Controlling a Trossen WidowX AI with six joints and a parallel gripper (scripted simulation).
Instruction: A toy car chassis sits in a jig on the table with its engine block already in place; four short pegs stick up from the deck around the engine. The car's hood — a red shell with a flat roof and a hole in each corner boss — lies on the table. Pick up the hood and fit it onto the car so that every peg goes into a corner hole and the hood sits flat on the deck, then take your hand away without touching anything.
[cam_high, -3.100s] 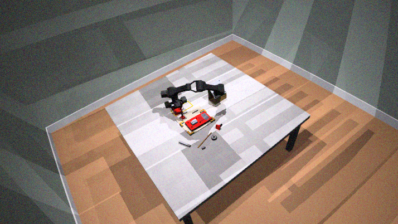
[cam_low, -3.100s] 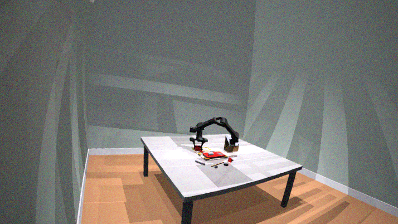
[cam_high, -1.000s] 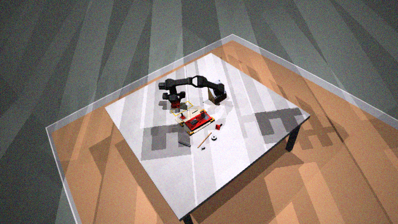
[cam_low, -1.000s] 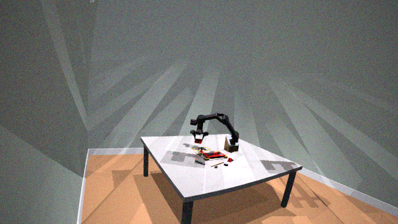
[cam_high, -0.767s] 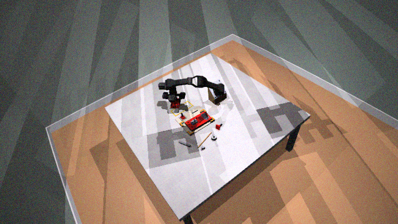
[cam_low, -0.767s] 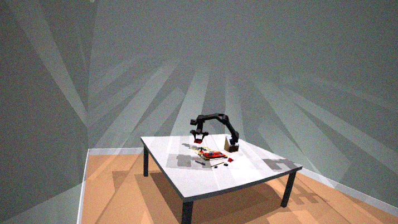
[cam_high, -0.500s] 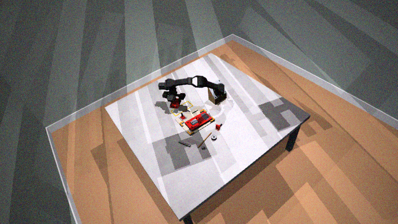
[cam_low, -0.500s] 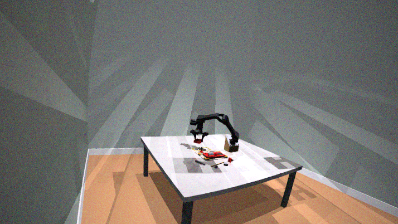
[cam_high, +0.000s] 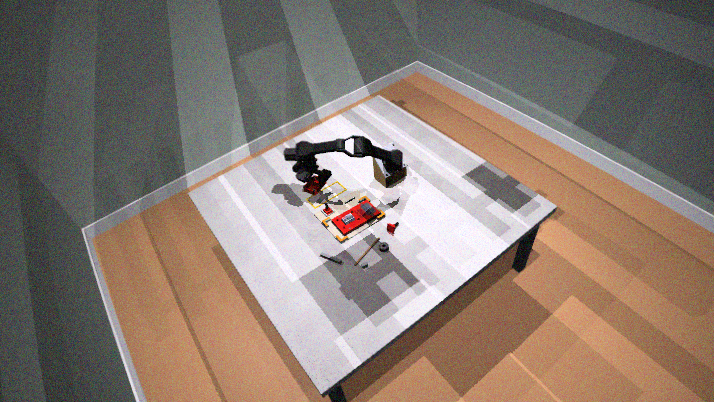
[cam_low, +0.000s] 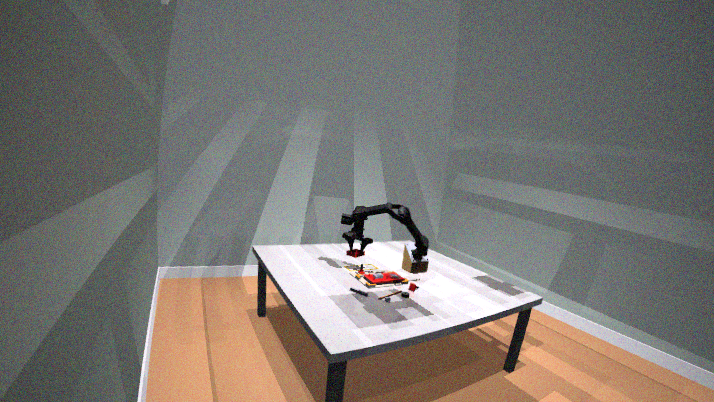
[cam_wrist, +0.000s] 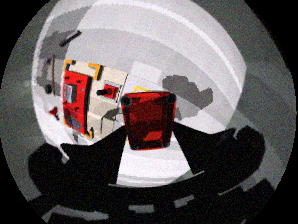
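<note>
Right now the red hood is 1 cm below my gripper tip. Also, from my gripper tip: grey engine block: 24 cm to the left, 7 cm below, 3 cm behind; grey bar: 35 cm to the left, 14 cm ahead, 9 cm below; wooden stick: 41 cm to the left, 9 cm below, 1 cm behind.
</note>
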